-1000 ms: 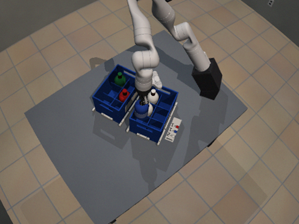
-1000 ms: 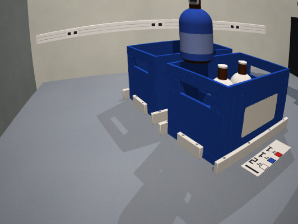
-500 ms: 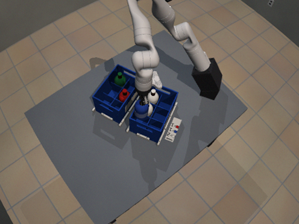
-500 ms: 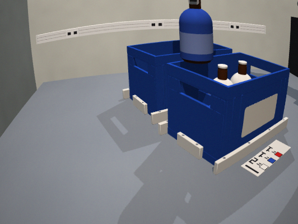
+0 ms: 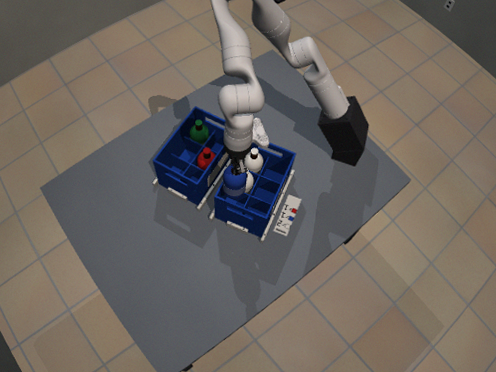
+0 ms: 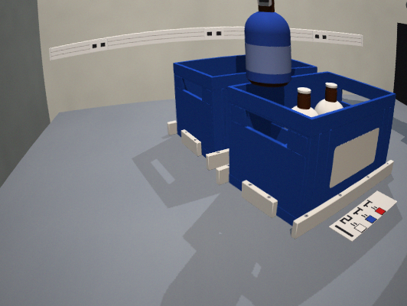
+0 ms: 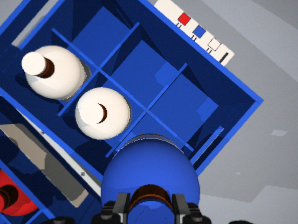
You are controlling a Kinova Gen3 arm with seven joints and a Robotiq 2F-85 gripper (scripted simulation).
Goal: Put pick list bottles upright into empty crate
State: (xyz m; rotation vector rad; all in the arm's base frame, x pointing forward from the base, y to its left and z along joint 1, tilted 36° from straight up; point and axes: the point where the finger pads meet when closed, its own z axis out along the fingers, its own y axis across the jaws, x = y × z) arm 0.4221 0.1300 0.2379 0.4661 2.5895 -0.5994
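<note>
My hand is 70 mm above the blue-label bottle. Round my hand: white bottle 250 mm below, 160 mm behind, 70 mm to the right; pick list 330 mm below, 150 mm behind, 140 mm to the left; red-label bottle 250 mm below, 180 mm to the right, 30 mm behind.
</note>
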